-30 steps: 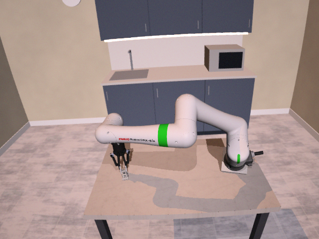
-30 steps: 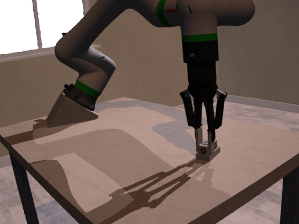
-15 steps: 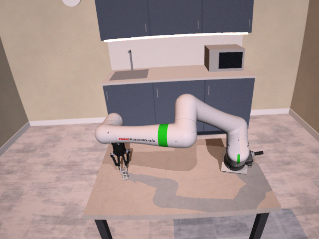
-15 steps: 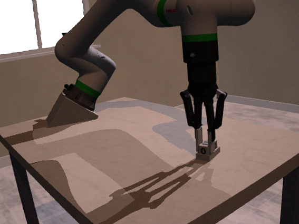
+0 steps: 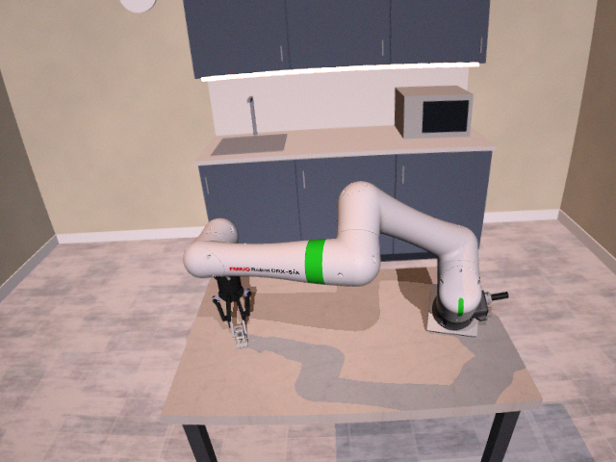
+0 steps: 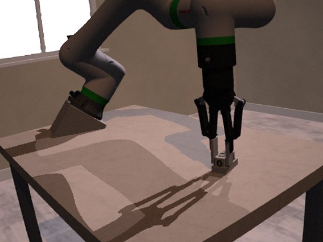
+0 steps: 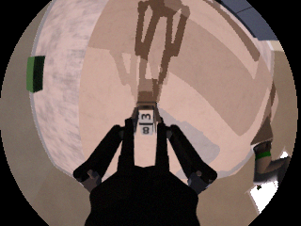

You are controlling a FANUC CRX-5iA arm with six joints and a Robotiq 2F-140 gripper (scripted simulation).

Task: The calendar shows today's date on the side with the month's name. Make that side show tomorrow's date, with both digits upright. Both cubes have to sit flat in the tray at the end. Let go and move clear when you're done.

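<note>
Now: the wooden calendar tray 1 cm behind my hand, 2 cm to the left of it and 4 cm below it.
</note>
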